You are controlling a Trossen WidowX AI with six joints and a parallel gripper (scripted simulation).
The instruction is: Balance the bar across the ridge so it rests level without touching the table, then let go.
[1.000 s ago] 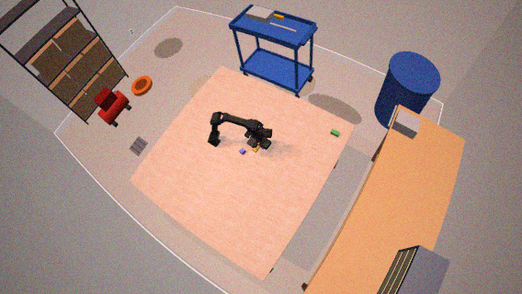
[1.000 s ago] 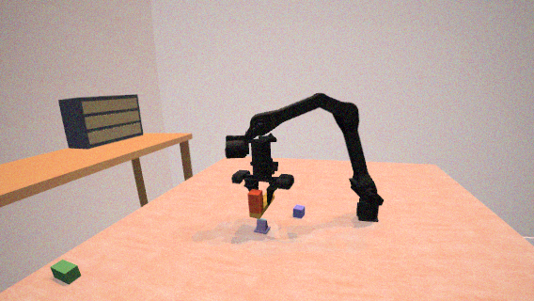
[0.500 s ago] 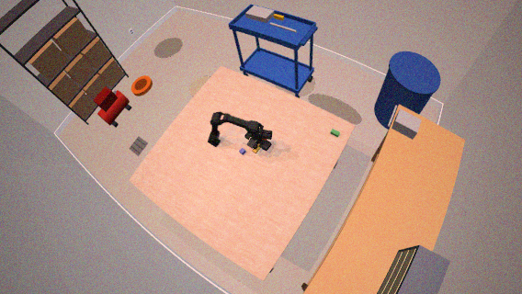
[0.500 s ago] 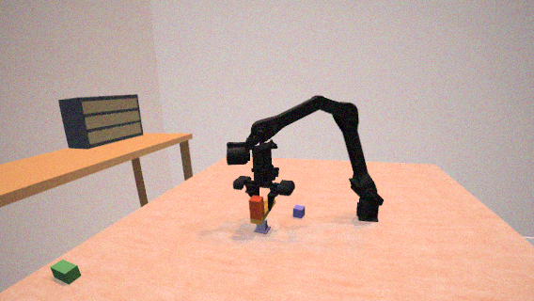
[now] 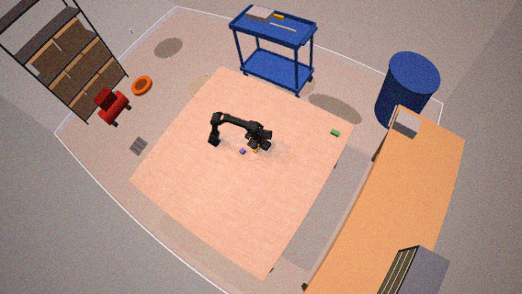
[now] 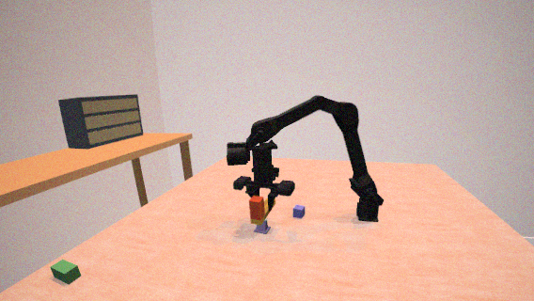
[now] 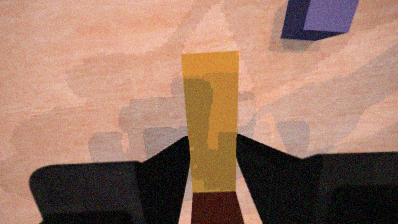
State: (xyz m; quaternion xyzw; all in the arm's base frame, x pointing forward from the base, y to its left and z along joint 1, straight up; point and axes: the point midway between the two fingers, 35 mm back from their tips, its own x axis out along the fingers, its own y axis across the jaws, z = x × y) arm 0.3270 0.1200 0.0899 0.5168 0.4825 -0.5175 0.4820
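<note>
The purple cube is 10 cm behind my gripper tip, 8 cm to the right of it and 4 cm below it. From my gripper tip the other things lie so: green block (41 cm ahead, 38 cm to the left, 4 cm below).
</note>
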